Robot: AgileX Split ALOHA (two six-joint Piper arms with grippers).
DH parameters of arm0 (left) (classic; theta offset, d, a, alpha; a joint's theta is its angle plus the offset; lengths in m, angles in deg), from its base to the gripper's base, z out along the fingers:
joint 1: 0 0.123 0 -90
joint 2: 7.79 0 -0.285 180
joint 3: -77.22 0 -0.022 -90
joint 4: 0 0.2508 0 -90
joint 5: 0 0 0.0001 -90
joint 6: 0 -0.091 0 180
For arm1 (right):
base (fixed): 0 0 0 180
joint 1: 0 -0.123 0 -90
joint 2: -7.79 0 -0.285 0
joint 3: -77.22 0 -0.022 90
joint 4: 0 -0.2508 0 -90
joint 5: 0 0 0.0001 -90
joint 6: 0 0.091 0 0
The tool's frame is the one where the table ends.
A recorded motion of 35 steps. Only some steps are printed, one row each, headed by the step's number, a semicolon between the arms.
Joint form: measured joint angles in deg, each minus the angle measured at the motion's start. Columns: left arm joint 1, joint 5, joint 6, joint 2, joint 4, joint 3; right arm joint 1, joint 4, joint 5, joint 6, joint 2, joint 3.
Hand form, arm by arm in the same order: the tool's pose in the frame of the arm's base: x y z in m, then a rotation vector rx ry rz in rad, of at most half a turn. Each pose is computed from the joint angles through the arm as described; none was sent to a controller.
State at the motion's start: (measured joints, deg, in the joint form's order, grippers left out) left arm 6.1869 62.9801 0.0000 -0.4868 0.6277 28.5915; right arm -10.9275 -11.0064 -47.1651 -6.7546 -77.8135 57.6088
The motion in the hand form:
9: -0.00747 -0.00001 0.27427 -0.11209 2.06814 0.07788; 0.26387 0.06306 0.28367 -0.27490 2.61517 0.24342
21: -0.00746 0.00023 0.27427 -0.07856 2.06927 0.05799; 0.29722 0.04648 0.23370 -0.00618 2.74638 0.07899
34: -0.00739 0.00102 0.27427 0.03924 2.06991 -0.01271; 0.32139 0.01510 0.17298 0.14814 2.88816 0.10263
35: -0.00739 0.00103 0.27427 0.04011 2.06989 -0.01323; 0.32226 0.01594 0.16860 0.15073 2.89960 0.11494
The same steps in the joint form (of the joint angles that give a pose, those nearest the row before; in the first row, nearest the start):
9: -0.02 -0.29 0.00 0.00 -0.07 0.00; 0.00 0.45 1.70 0.22 -0.12 0.00
21: -1.87 -0.29 0.00 0.00 -0.07 0.00; 1.96 11.38 5.64 15.69 -10.45 0.00
34: -8.39 -0.29 0.00 0.00 -0.11 0.00; 9.03 6.50 8.70 11.35 -21.91 0.01
35: -8.44 -0.29 0.00 0.00 -0.10 0.00; 9.03 5.66 8.82 10.80 -22.71 0.01

